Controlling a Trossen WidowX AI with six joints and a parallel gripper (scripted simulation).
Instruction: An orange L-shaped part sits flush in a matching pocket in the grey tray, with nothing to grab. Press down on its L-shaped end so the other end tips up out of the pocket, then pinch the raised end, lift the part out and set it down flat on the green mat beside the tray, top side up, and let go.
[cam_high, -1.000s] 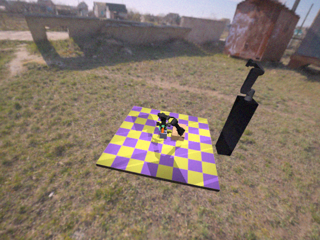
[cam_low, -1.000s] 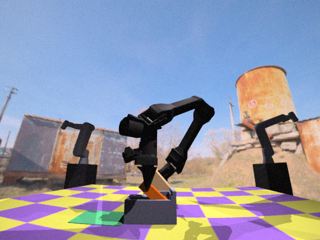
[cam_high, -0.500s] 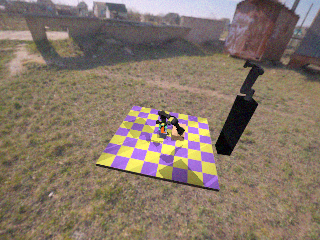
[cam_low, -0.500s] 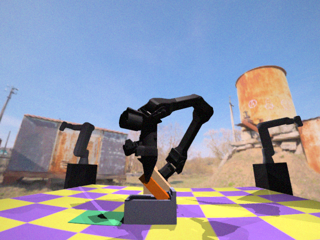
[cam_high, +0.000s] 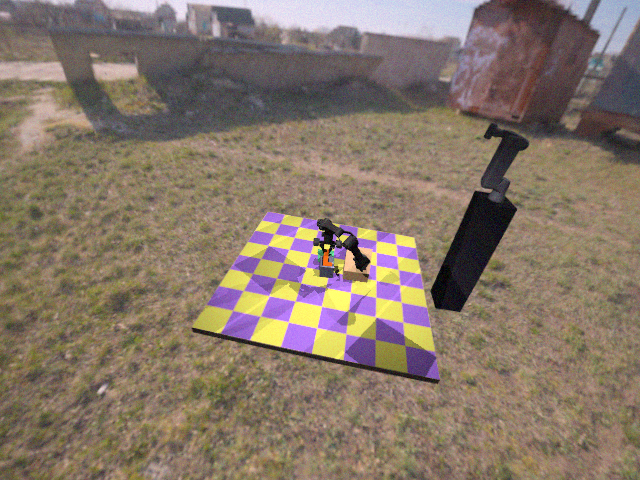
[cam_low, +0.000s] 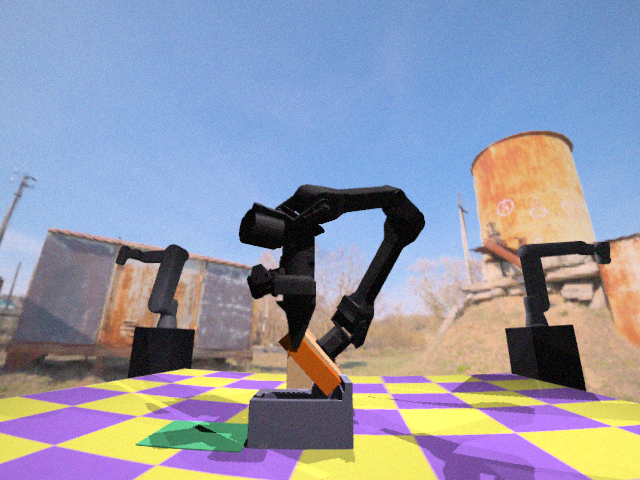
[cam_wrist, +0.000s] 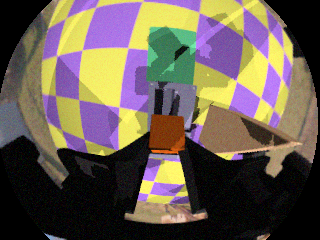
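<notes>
Right now my gripper tip is 15 cm to the left of the green mat and 15 cm above it. Round my gripper tip: orange L-shaped part (2 cm behind, 3 cm to the left, 3 cm below).
</notes>
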